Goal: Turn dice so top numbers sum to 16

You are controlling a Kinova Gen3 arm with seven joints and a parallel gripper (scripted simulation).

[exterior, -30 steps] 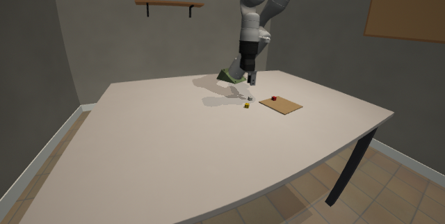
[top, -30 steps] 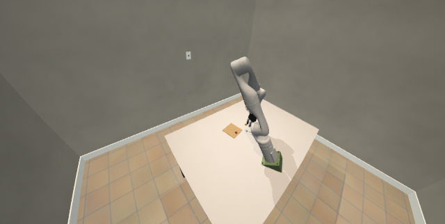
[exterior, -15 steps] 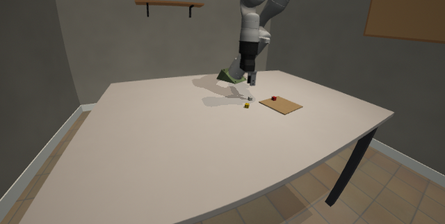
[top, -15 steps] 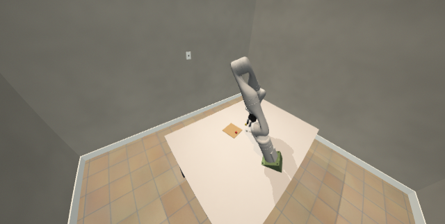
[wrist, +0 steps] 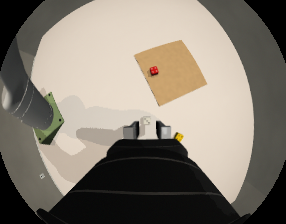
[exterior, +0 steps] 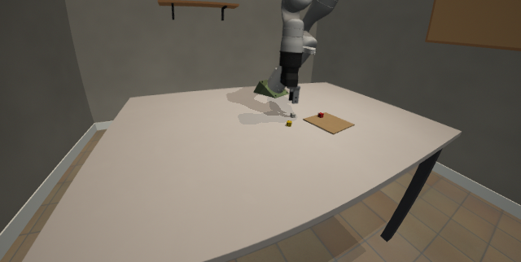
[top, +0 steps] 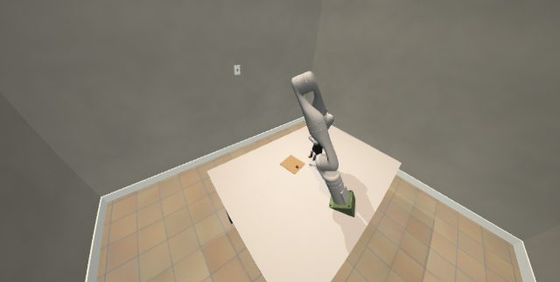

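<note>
Right now the white die is 70 mm below my hand and 10 mm to the left of it. The rest, counted from my hand: tan mat: 100 mm to the left, 100 mm ahead, 80 mm below; red die: 100 mm to the left, 70 mm below, 50 mm ahead; yellow die: 70 mm below, 60 mm to the right, 50 mm ahead.
</note>
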